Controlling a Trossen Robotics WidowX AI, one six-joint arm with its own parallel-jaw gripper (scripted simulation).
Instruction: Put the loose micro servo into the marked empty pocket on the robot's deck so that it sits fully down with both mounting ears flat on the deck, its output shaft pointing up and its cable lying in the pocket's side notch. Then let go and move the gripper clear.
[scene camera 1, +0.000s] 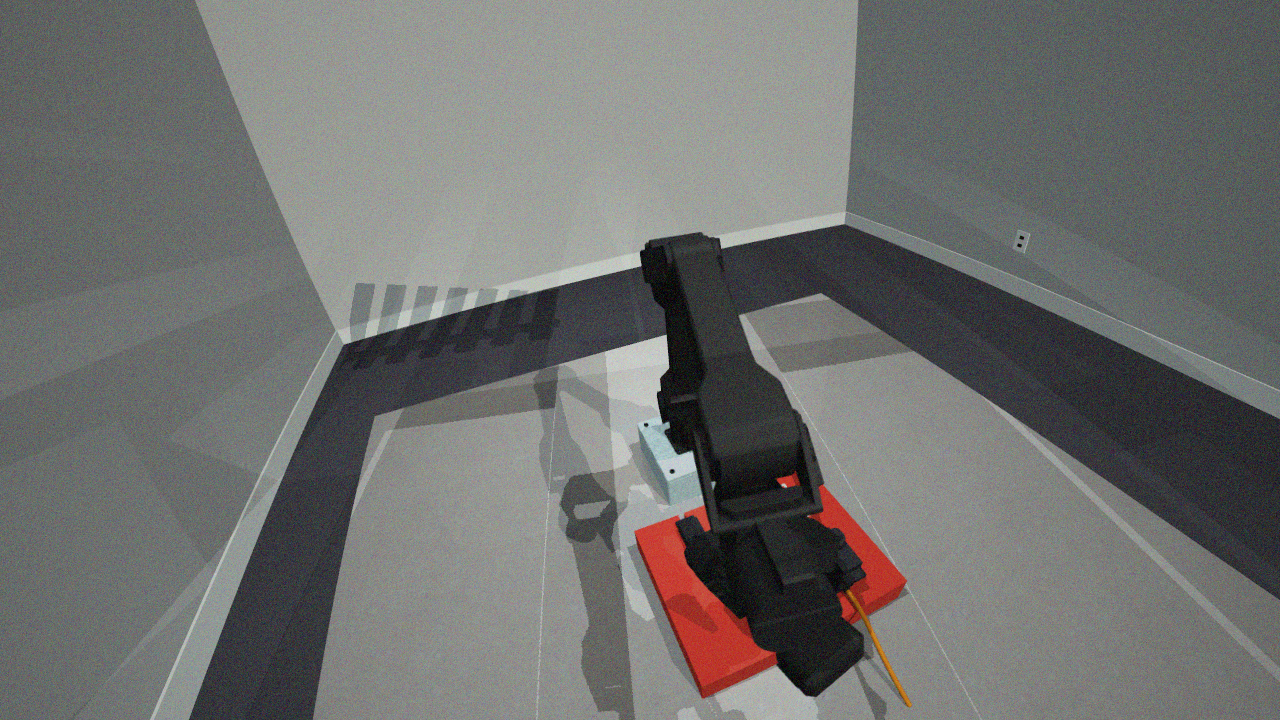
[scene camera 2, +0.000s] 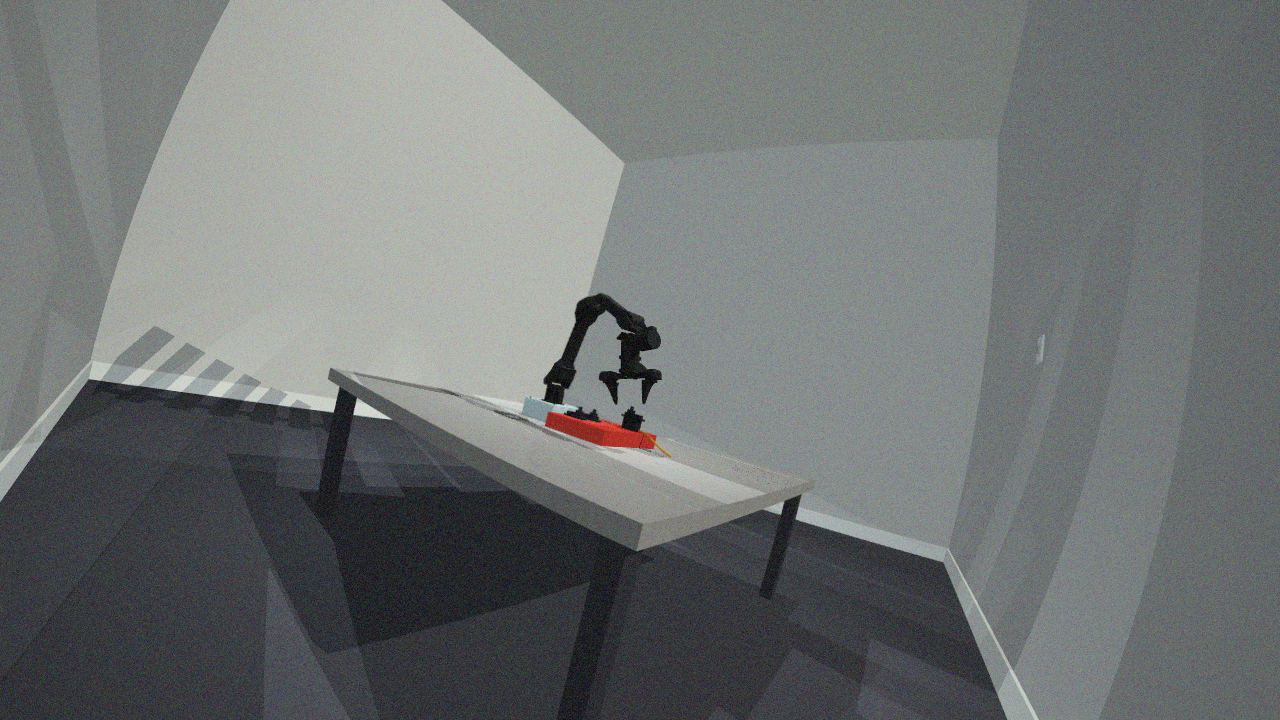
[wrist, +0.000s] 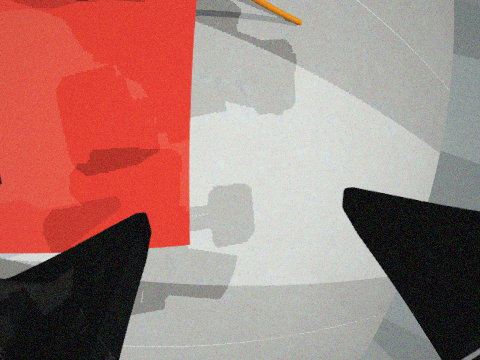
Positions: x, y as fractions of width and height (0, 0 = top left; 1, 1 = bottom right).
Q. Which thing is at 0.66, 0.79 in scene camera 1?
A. A micro servo.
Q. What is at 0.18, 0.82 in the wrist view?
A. The gripper.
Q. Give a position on a red deck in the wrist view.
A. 0.21, 0.28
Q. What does the gripper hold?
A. Nothing.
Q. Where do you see a red deck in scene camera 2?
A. At 0.47, 0.60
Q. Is the gripper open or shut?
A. Open.
